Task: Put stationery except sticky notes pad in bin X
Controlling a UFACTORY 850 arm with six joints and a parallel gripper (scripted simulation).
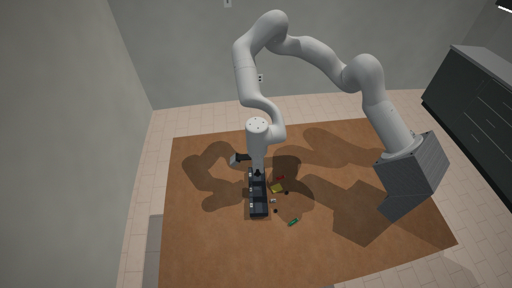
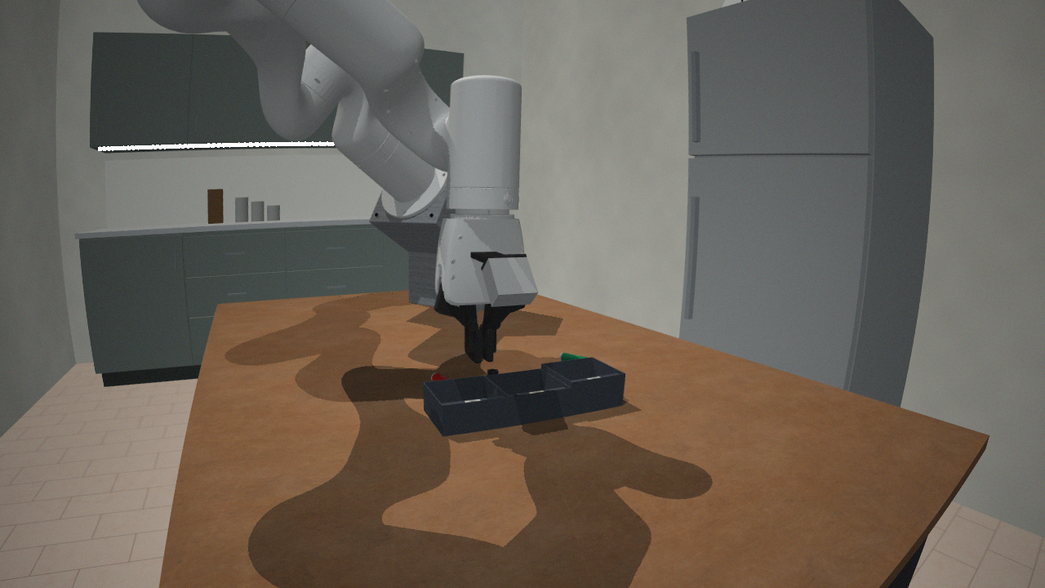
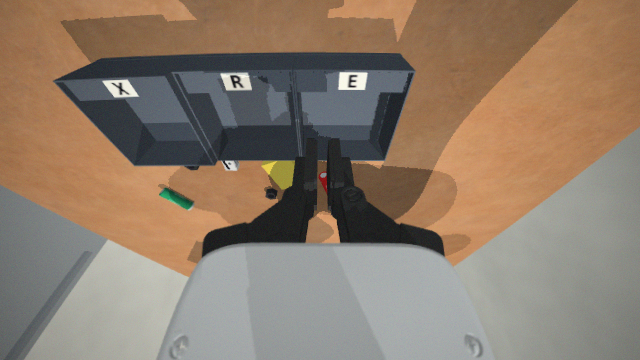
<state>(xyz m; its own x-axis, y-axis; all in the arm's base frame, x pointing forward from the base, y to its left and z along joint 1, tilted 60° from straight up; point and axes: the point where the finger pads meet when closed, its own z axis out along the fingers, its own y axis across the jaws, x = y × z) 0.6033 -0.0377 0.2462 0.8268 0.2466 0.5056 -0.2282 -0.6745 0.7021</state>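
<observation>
Right now the dark bin row is 2 cm ahead of my hand, 6 cm to the left of it and 7 cm below it. The rest, counted from my hand: pencil sharpener: 4 cm behind, 13 cm to the left, 9 cm below; sticky notes: 8 cm behind, 7 cm to the left, 9 cm below; red cylinder: 12 cm behind, 2 cm to the left, 9 cm below.
</observation>
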